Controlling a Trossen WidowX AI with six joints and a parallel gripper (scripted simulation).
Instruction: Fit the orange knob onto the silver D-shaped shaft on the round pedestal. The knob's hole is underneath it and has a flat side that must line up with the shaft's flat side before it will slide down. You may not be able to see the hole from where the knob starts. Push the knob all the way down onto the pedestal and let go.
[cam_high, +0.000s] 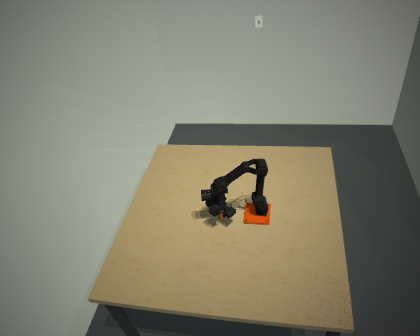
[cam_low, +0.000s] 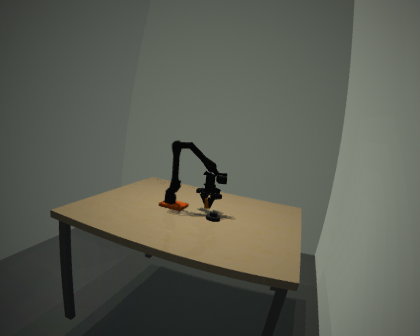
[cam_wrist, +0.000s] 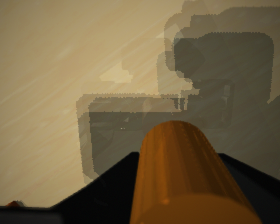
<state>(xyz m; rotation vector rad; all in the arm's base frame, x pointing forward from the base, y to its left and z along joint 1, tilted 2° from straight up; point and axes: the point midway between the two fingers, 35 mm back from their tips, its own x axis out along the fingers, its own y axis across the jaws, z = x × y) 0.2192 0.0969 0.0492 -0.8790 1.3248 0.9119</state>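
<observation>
Now: the round dark pedestal 9 cm ahead of my gripper tip and 11 cm to the right of it. Round my gripper tip: orange knob (3 cm above).
</observation>
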